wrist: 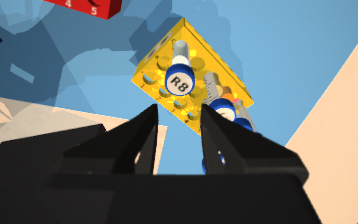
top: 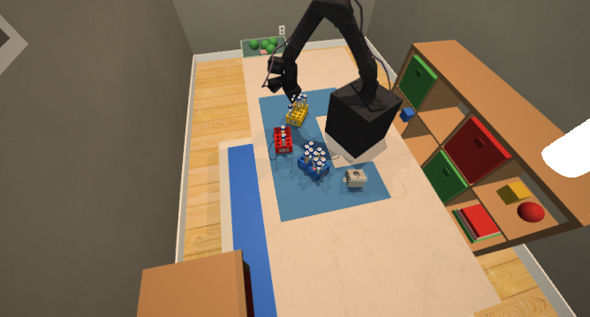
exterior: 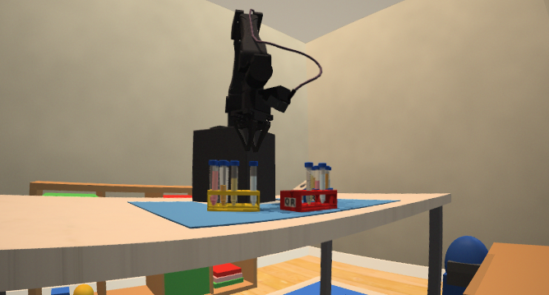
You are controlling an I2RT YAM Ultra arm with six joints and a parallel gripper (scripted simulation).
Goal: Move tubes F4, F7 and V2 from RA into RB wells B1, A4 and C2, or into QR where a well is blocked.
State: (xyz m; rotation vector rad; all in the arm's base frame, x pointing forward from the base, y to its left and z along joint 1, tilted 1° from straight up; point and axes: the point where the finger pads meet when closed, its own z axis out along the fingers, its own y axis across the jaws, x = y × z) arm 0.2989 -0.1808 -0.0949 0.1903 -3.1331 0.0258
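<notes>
Right now the tube R8 is 1 cm ahead of my hand and 9 cm below it. Also, from my hand: red rack (8 cm ahead, 13 cm to the left, 13 cm below); then rack RB (4 cm behind, 2 cm to the right, 13 cm below); then tube (8 cm ahead, 13 cm to the left, 9 cm below).
</notes>
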